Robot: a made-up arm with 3 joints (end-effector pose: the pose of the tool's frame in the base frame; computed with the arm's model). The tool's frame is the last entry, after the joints. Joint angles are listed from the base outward.
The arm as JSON. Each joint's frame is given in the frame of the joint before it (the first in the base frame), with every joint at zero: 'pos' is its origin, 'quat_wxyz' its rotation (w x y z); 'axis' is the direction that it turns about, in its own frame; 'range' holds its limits. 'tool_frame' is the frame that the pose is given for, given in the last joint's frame.
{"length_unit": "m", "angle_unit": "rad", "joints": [
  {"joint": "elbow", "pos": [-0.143, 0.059, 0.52], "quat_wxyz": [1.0, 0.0, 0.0, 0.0], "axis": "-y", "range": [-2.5, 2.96]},
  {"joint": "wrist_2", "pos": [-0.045, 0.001, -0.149], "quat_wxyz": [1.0, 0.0, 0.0, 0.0], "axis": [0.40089, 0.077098, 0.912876], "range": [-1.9, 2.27]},
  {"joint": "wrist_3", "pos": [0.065, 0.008, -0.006], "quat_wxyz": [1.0, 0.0, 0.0, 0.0], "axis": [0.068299, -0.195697, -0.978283], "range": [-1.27, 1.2]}
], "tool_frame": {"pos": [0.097, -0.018, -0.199], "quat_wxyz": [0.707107, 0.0, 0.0, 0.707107]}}
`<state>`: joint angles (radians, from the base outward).
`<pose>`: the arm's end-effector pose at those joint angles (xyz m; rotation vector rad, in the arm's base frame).
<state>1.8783 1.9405 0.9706</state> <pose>0.1517 0.2719 0.5043 -1.3989 -0.9937 2.3993</pose>
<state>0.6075 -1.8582 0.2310</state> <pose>-0.1584 -0.1650 0.2549 -0.4923 -0.2777 -0.5698</pose>
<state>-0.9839 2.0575 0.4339</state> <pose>-0.4379 0.2700 0.5248 2.1956 -0.4086 1.9288</pose>
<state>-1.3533 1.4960 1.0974</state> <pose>-0.4557 0.2435 0.4615 1.6930 0.6447 0.9533</pose>
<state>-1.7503 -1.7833 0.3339</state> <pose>-0.3229 -0.1679 0.7114 -0.8741 1.9013 0.2808</pose>
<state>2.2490 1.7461 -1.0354</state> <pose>0.1887 0.2170 0.5335 1.7900 -0.9718 -1.1498</pose>
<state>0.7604 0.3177 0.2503</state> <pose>0.1821 0.1023 0.3422 -0.5080 -0.7041 1.5791</pose>
